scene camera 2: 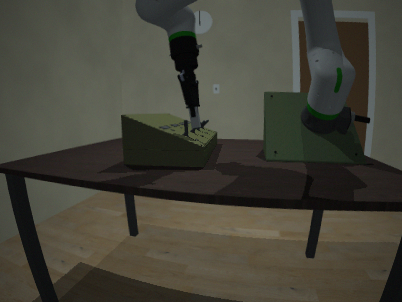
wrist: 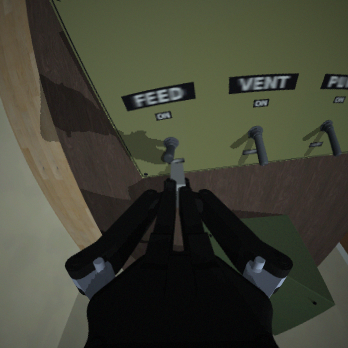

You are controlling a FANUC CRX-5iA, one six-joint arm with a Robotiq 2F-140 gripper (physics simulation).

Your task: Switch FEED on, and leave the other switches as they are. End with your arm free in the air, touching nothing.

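Places are measured from the arm's base along level axes (x right, y ahead, z up), in centimetres.
Pixels of known places: gripper, fingertip midpoint: (scene camera 2: 196,127) (wrist: 176,172); arm's base, origin of the base link: (scene camera 2: 319,119).
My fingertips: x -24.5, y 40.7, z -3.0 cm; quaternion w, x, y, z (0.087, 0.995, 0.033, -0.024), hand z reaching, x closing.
Ahead of a thing's pixels: the offset from my fingertips to its top centre. Level surfaces: height alone.
The olive switch console (scene camera 2: 150,142) (wrist: 210,45) stands on the table. In the wrist view the FEED lever @[dz +2.5, dx -1.1, dy +3.1 cm] (wrist: 170,149) looks short and foreshortened, standing out from the panel towards the camera, its end slightly below its collar. The VENT lever @[dz +1.6, dx +10.9, dy +4.6 cm] (wrist: 259,146) and the partly labelled third lever @[dz +1.6, dx +22.5, dy +7.5 cm] (wrist: 332,138) look longer and slant towards the lower edge, away from their ON labels. My gripper (scene camera 2: 195,124) (wrist: 176,172) is shut and empty, its fingertips low over the panel and just below the FEED lever's end. I cannot tell if they touch it.
A green box with a sloping panel (scene camera 2: 282,127) (wrist: 277,240) stands right of the console. A grey arm section (scene camera 2: 327,82) with a dark end hangs in front of it. The dark table @[dz -11.1 cm] (scene camera 2: 240,187) carries both boxes, and the console's left edge is close to FEED.
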